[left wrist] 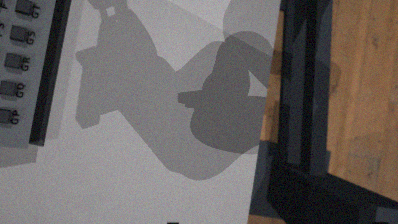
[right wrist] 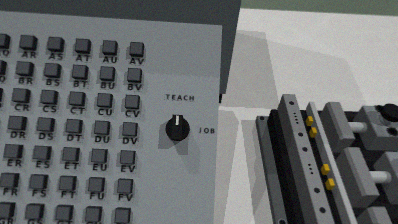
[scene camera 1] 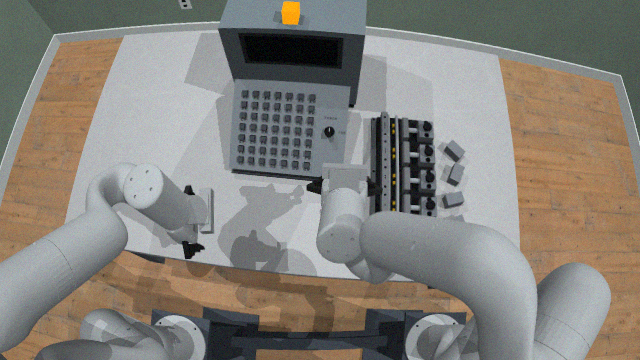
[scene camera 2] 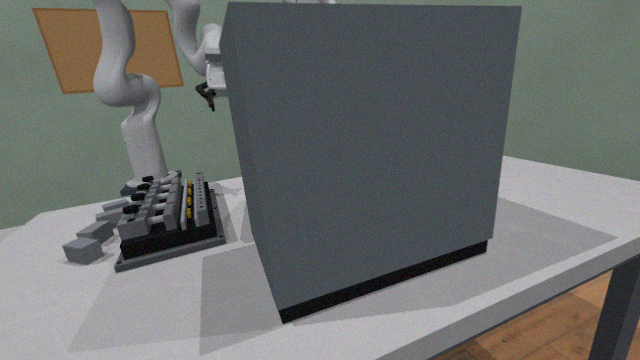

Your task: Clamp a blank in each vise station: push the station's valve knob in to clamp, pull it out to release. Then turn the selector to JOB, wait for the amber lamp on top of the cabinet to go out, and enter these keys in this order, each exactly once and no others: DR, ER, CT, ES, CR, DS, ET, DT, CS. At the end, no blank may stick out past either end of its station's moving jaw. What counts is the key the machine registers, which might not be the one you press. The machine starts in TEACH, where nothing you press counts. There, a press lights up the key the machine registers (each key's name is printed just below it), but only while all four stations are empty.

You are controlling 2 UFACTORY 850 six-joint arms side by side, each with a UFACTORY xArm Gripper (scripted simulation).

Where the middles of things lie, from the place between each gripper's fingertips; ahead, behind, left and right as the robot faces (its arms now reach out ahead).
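From my right hand, the key panel (scene camera 1: 331, 102) is 240 mm ahead, 200 mm below and 140 mm to the left. As for my left gripper (scene camera 1: 198, 230), I see it 22 cm above the panel, 21 cm to the left of it and 37 cm short of it.
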